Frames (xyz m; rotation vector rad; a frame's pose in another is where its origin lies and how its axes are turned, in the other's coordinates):
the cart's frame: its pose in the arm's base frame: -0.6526 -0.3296 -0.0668 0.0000 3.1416 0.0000
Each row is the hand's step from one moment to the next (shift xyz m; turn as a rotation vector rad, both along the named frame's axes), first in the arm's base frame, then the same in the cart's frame.
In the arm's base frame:
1: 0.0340 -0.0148 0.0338 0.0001 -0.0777 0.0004
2: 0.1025 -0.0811 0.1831 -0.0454 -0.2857 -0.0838
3: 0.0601 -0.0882 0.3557 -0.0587 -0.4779 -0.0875
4: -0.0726 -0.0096 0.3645 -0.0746 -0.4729 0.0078
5: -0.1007 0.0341 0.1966 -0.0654 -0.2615 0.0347
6: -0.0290 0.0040 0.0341 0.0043 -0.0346 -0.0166
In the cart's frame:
1: -0.0340 -0.0148 -0.0338 -0.0001 -0.0777 -0.0004
2: -0.1025 -0.0811 -0.1831 0.0454 -0.2857 0.0838
3: -0.0601 -0.0882 -0.3557 0.0587 -0.4779 0.0875
4: 0.0726 -0.0096 -0.3645 0.0746 -0.4729 -0.0078
5: 0.1007 0.0341 -0.1966 0.0654 -0.2615 -0.0347
6: 0.0290 0.0040 -0.0341 -0.0043 -0.0346 0.0166

